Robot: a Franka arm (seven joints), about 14 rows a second.
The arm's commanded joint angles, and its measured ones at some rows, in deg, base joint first. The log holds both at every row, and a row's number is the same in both.
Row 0, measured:
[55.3 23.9 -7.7 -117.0 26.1 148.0 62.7]
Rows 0 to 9, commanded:
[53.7 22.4 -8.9 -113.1 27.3 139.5 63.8]
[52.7 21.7 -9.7 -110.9 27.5 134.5 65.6]
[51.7 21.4 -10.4 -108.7 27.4 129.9 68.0]
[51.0 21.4 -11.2 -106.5 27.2 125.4 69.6]
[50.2 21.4 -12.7 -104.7 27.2 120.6 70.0]
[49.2 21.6 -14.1 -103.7 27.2 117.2 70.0]
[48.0 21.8 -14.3 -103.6 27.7 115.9 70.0]
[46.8 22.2 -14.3 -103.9 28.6 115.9 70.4]
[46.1 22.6 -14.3 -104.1 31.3 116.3 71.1]
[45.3 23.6 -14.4 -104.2 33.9 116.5 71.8]
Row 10, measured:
[46.2 21.8 -14.6 -104.4 29.6 116.4 69.6]
